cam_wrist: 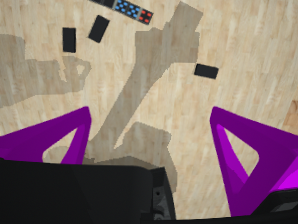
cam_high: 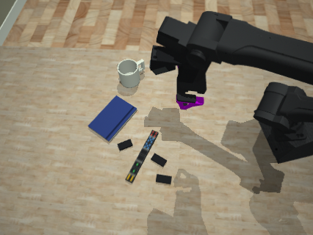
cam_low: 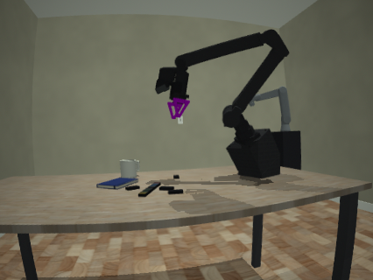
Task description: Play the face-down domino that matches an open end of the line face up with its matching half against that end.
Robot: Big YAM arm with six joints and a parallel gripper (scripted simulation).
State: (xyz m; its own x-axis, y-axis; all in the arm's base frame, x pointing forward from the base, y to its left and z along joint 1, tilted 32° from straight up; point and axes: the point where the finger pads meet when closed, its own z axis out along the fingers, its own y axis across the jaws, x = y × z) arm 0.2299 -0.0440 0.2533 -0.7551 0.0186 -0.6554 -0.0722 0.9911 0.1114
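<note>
Right now the black domino is 280 mm below my hand, 110 mm to the left of it and 60 mm ahead of it. The rest, counted from my hand: white mug 250 mm below, 230 mm to the right, 230 mm ahead; blue book 280 mm below, 260 mm ahead, 40 mm to the right.
</note>
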